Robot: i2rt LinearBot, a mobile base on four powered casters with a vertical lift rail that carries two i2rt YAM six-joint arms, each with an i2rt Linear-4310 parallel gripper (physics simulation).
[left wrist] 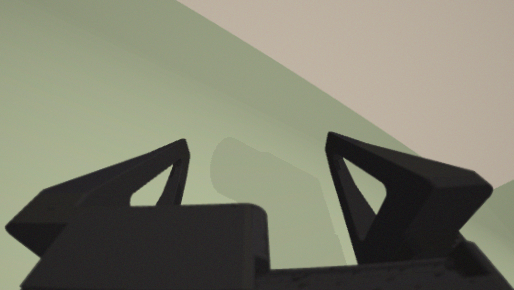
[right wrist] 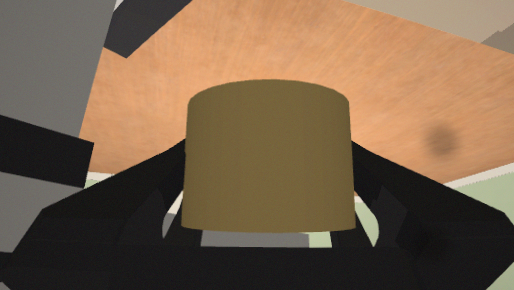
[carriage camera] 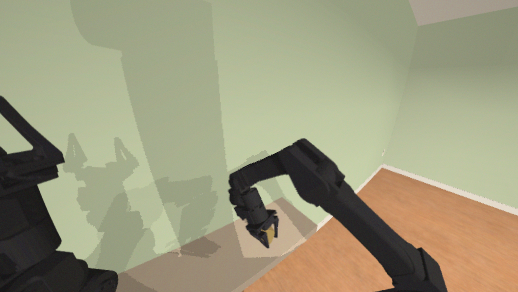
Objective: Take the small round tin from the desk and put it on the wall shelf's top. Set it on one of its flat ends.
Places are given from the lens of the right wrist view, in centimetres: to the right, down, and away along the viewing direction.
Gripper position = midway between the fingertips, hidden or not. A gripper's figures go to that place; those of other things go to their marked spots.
my right gripper (right wrist: 266,139): 0, 0, 13
small round tin (right wrist: 266,155): 0, 0, 7
